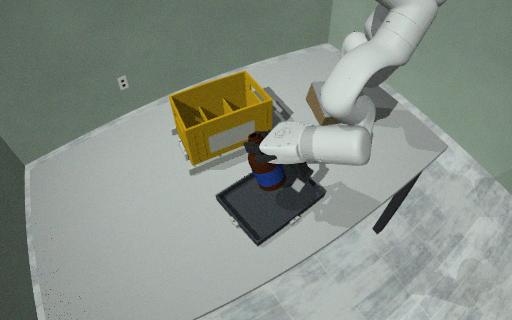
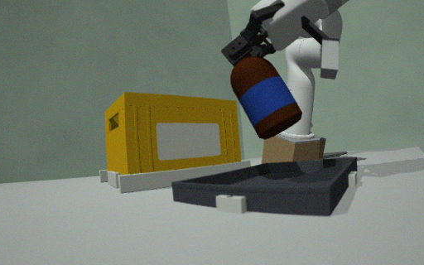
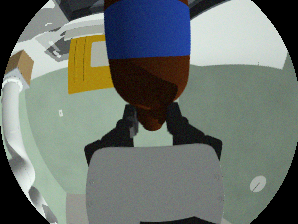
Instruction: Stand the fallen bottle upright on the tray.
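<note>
Right now my hand is 10 mm past the brown bottle, 20 mm to the right of it and 50 mm above it. The rest, counted from my hand: dark grey tray: 20 mm behind, 40 mm to the left, 190 mm below; yellow crate: 10 mm behind, 250 mm to the right, 120 mm below.
</note>
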